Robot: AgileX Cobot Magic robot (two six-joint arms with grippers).
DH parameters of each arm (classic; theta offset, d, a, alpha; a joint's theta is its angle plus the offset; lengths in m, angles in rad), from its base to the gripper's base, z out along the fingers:
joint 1: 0 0.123 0 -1.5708
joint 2: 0.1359 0 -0.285 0
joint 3: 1.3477 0 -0.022 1.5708
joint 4: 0 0.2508 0 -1.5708
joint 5: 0 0 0.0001 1.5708
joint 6: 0 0.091 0 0
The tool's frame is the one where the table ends.
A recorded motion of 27 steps. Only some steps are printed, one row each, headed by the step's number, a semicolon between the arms.
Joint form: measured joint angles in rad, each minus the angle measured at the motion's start. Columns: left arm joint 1, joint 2, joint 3, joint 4, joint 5, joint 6; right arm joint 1, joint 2, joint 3, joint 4, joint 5, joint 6.
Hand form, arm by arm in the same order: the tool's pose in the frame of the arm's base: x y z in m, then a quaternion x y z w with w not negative. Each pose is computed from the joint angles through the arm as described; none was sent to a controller.
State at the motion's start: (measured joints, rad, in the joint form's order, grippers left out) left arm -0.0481 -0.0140 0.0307 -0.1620 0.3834 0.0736; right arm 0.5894 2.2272 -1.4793 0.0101 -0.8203 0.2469
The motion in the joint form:
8: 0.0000 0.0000 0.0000 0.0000 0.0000 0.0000; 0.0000 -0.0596 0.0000 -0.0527 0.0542 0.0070
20: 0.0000 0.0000 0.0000 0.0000 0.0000 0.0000; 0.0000 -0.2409 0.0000 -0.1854 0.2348 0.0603
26: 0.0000 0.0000 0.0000 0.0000 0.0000 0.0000; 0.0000 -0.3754 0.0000 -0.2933 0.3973 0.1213
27: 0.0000 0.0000 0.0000 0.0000 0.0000 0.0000; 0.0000 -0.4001 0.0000 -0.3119 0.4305 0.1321
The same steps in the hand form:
8: 0.0519 -0.0080 0.1696 0.00622 0.80711 -0.06114 0.58719; 0.4139 0.2800 0.2260 -0.12880 0.63368 0.31021 0.69687
20: 0.0519 -0.0080 0.1696 0.00622 0.80711 -0.06114 0.58719; 0.3914 0.2723 0.2978 -0.17375 0.62547 0.30751 0.69573
26: 0.0519 -0.0080 0.1696 0.00622 0.80711 -0.06114 0.58719; 0.3699 0.2599 0.3451 -0.19919 0.63209 0.29158 0.68976
27: 0.0519 -0.0080 0.1696 0.00622 0.80711 -0.06114 0.58719; 0.3657 0.2569 0.3531 -0.20246 0.63474 0.28665 0.68844

